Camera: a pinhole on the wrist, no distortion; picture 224 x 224 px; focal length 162.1 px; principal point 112.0 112.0 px. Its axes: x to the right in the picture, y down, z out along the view. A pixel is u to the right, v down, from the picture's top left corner.
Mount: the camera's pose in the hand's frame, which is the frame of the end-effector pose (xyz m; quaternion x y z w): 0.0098 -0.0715 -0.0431 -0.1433 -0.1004 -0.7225 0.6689
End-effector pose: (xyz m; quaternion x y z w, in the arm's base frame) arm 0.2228 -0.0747 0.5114 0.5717 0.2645 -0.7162 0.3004
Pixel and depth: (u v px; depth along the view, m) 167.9 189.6 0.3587
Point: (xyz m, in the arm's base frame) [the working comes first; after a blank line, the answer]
In the camera's frame: 0.1237 0.1717 0.3587

-0.0861 -0.2817 0.3875
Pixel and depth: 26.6 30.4 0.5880
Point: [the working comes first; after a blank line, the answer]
In the camera's frame: -0.3098 -0.2960 0.5880

0.3085 -0.6480 0.7990
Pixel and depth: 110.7 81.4 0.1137
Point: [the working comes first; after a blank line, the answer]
In the camera's frame: -0.0009 -0.0215 0.1137

0.1585 -0.1000 0.5289
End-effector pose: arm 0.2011 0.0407 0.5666 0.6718 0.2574 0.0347 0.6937
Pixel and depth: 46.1 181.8 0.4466
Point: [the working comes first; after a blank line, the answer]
In the camera's frame: -0.1816 0.1923 0.4466

0.6059 -0.1196 0.7008
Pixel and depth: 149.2 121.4 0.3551
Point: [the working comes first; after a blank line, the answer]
In the camera's frame: 0.0815 0.0206 0.3551

0.3642 -0.2320 0.5111
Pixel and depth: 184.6 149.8 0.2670
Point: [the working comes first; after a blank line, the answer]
In the camera's frame: 0.1196 0.0623 0.2670

0.3430 -0.1602 0.4380
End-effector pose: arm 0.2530 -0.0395 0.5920 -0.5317 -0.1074 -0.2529 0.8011
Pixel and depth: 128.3 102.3 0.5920
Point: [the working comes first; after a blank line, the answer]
In the camera's frame: 0.0595 -0.0354 0.5920

0.3555 0.4640 0.7582
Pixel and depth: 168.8 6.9 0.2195
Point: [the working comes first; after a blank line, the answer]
In the camera's frame: 0.0769 -0.1423 0.2195

0.1395 0.1555 0.6653
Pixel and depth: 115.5 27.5 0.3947
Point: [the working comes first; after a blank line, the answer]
In the camera's frame: 0.0085 -0.2058 0.3947

0.1811 0.3389 0.6017
